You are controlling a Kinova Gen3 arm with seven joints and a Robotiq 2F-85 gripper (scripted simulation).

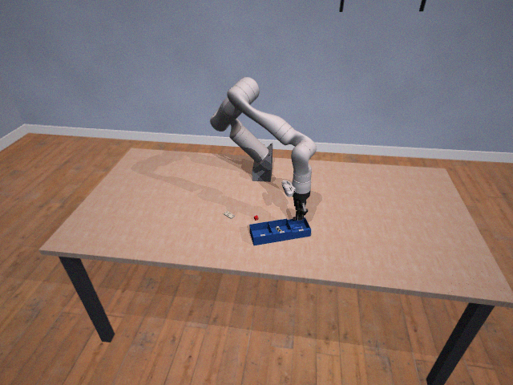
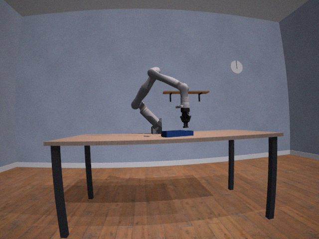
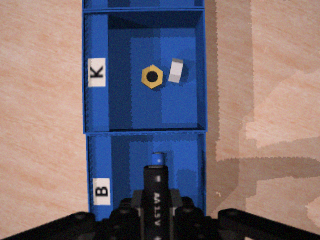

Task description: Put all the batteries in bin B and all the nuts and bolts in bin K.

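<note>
Now: hand 70 mm above the blue battery. Also, from my hand: brass nut (80 mm to the right, 80 mm below, 30 mm ahead); black battery (20 mm below); blue bin (80 mm to the right, 60 mm below, 30 mm ahead).
</note>
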